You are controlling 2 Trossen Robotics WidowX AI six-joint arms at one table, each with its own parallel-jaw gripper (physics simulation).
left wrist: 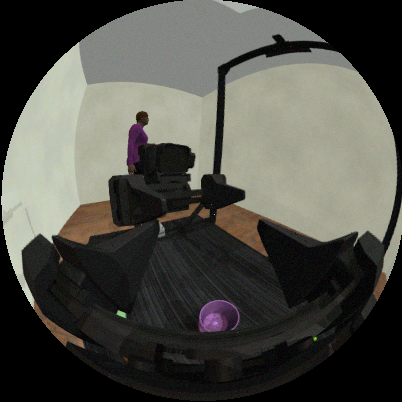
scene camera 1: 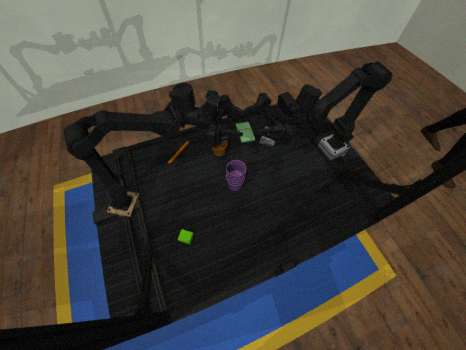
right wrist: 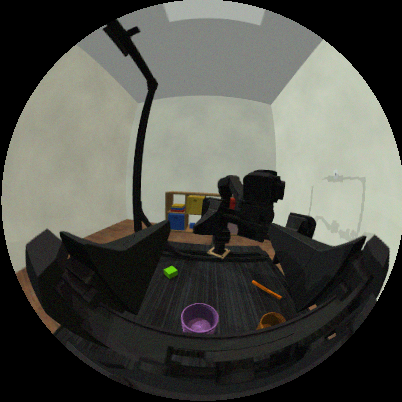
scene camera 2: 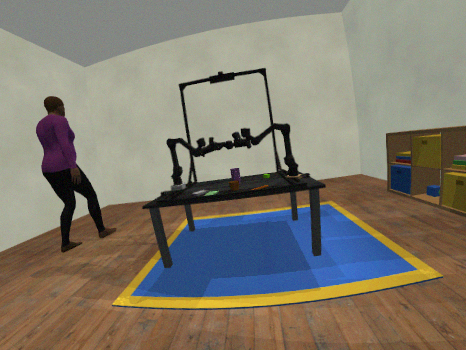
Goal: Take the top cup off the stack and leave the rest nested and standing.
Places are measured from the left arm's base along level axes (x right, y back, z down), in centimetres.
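Pixels of known places: left gripper, fingertip midpoint: [left wrist: 209, 224] [scene camera 1: 245, 123] [right wrist: 228, 243]; right gripper, fingertip midpoint: [left wrist: 214, 198] [scene camera 1: 250, 121] [right wrist: 220, 227] [scene camera 2: 225, 142]; left arm's base at its link origin: [scene camera 1: 122, 202] [right wrist: 218, 250] [scene camera 2: 293, 175]; right arm's base at its link origin: [scene camera 1: 335, 143] [scene camera 2: 177, 184].
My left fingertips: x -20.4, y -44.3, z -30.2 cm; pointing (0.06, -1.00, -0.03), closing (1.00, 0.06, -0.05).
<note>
Ahead of a thing's pixels: the offset from my left fingertips to its middle. "pt": to the spot under its first point.
A stack of nested purple cups [scene camera 1: 235, 176] [scene camera 2: 235, 174] stands upright near the middle of the table. In the left wrist view the purple cups {dx +3.8, dy +1.8, dz +22.7 cm} [left wrist: 219, 316] show at the bottom, and in the right wrist view the top purple cup {pt dx +4.4, dy +3.5, dz +25.6 cm} [right wrist: 200, 319] shows its open mouth. My left gripper [scene camera 1: 234, 120] [left wrist: 209, 224] is open and empty, above the table and behind the stack in scene camera 1. My right gripper [scene camera 1: 254, 118] is open and empty, raised facing the left one. The two grippers are close together. The lower cups are mostly hidden in the wrist views.
An orange cup {dx -12.7, dy +11.6, dz +29.9 cm} [scene camera 1: 219, 148] [right wrist: 271, 320] stands behind the stack in scene camera 1. An orange stick {dx -9.1, dy +29.6, dz +32.6 cm} [scene camera 1: 178, 152] [right wrist: 266, 289], a light green pad {dx -26.8, dy +0.7, dz +32.6 cm} [scene camera 1: 245, 132], a pale grey object {dx -25.8, dy -11.5, dz +32.3 cm} [scene camera 1: 267, 141] and a green block {dx +29.1, dy +16.3, dz +31.7 cm} [scene camera 1: 185, 236] [right wrist: 170, 272] also lie on the table.
</note>
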